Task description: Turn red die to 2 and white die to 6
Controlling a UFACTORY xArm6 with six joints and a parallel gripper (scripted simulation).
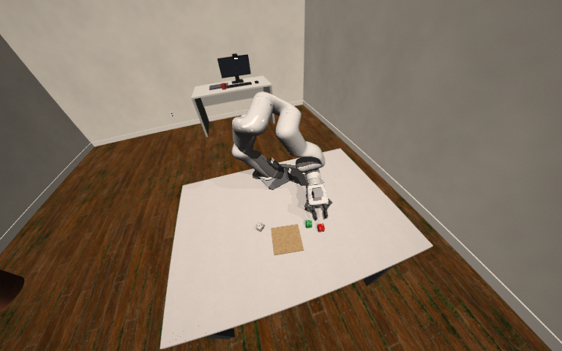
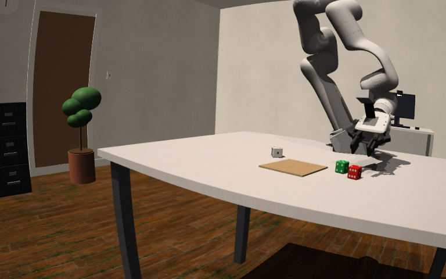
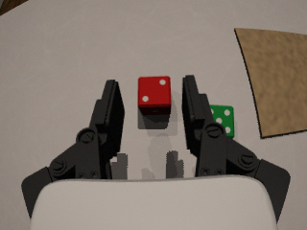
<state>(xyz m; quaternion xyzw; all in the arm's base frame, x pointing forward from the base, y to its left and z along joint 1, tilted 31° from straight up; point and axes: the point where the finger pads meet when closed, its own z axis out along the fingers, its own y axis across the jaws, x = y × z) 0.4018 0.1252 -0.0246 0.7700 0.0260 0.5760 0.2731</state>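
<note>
Right now the red die is 3 cm ahead of my hand, 1 cm to the right of it and 6 cm below it. Also, from my hand: green die: 1 cm behind, 5 cm to the right, 6 cm below; white die: 10 cm behind, 29 cm to the right, 6 cm below; tan mat: 1 cm ahead, 19 cm to the right, 8 cm below.
</note>
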